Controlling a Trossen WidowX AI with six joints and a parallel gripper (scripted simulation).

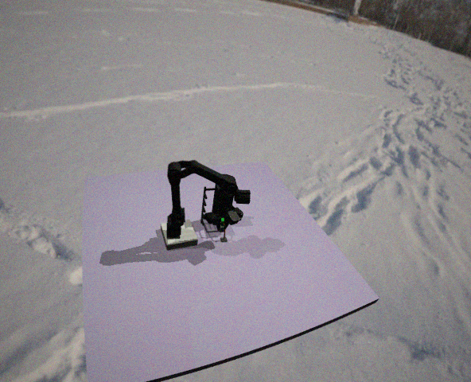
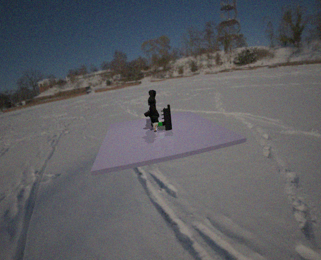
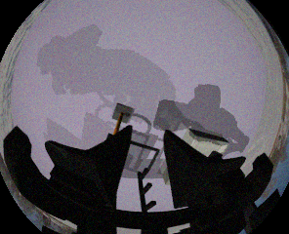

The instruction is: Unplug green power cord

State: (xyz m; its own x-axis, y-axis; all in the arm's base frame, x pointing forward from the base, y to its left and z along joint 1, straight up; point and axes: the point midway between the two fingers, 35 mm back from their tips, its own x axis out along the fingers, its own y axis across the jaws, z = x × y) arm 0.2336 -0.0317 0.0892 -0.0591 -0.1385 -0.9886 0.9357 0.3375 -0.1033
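Right now my gripper tip is 10 cm to the right of the green plug, 2 cm short of it and 1 cm above it.
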